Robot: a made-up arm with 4 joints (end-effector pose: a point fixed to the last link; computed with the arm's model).
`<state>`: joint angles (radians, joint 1 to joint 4).
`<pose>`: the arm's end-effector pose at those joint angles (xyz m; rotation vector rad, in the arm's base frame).
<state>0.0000 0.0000 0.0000 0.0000</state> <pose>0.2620 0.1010 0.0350 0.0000 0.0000 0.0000</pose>
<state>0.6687 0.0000 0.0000 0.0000</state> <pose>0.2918 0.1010 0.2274 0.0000 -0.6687 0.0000</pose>
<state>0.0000 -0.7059 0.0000 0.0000</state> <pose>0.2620 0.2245 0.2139 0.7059 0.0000 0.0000</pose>
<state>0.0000 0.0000 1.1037 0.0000</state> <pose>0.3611 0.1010 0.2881 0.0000 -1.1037 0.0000</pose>
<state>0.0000 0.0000 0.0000 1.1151</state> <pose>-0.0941 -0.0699 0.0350 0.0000 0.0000 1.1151</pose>
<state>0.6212 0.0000 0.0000 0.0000</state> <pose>0.2940 0.1010 0.2135 0.0000 -0.6212 0.0000</pose>
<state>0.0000 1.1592 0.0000 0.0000</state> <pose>0.2620 -0.2431 0.0233 -1.1592 0.0000 0.0000</pose>
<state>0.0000 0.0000 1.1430 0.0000</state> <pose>0.3591 0.1010 0.2981 0.0000 -1.1430 0.0000</pose>
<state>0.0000 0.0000 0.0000 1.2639</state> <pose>-0.1203 -0.1188 0.0350 0.0000 0.0000 1.2639</pose>
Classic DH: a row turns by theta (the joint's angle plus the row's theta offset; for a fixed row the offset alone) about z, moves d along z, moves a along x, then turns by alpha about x. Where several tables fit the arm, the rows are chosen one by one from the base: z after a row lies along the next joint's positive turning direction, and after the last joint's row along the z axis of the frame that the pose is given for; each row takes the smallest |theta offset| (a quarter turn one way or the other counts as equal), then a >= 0, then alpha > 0; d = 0 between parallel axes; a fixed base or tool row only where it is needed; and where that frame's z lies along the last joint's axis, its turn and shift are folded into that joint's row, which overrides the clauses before.
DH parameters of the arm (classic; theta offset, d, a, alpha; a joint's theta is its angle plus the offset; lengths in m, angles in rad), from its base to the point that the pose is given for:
base (fixed): 0 0.174 0 1.5708
joint 1: 1.5708 0.08 0.118 -1.5708
joint 2: 0 -0.106 -0.05 1.5708
joint 3: -1.5708 0.19 0.115 -1.5708
joint 4: 1.4607 0 0.3733 0
tool (fixed): -1.4607 -0.207 0 0

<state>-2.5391 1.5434 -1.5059 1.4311</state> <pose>0.2211 0.1000 0.0582 0.0851 -2.1751 -0.1346</pose>
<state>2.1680 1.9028 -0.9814 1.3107</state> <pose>-0.0228 -0.0350 -0.0781 -0.4073 -0.5408 -0.7346</pose>
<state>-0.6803 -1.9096 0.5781 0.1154</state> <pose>0.4607 0.0115 0.2445 1.5288 -0.0199 -1.0329</pose>
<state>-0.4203 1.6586 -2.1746 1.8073</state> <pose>0.2081 0.2174 0.4422 0.5169 1.8228 -0.4897</pose>
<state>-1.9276 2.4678 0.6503 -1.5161</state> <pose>-0.0416 0.1349 -0.4716 -0.6954 -0.0797 1.0147</pose>
